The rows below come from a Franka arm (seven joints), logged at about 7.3 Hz.
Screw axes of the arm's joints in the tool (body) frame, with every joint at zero. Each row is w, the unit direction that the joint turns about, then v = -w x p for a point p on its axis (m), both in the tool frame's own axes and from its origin. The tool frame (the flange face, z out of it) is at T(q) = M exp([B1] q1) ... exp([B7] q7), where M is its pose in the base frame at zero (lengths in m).
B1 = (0, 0, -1, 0, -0.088, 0)
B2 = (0, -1, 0, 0.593, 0, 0.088)
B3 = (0, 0, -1, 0, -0.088, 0)
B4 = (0, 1, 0, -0.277, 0, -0.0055)
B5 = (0, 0, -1, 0, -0.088, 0)
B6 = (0, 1, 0, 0.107, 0, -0.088)
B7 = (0, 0, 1, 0, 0, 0)
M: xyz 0.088 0 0.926 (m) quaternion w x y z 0 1 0 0
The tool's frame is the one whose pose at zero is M.
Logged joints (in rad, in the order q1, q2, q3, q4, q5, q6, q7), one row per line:
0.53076 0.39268 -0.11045 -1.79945 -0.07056 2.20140 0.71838
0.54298 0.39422 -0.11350 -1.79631 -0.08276 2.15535 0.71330
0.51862 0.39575 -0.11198 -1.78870 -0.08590 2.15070 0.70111
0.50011 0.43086 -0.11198 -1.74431 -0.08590 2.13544 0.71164
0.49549 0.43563 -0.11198 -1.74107 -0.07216 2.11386 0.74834
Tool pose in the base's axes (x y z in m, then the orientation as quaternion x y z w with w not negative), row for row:
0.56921 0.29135 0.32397 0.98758 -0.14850 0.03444 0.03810
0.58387 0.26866 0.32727 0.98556 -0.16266 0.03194 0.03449
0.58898 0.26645 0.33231 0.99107 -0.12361 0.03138 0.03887
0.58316 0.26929 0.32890 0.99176 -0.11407 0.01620 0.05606
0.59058 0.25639 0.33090 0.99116 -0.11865 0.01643 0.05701
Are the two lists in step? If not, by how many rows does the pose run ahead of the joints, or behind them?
The pose runs 2 rows behind the joints: the pose in row i belongs to the joints in row i - 2.
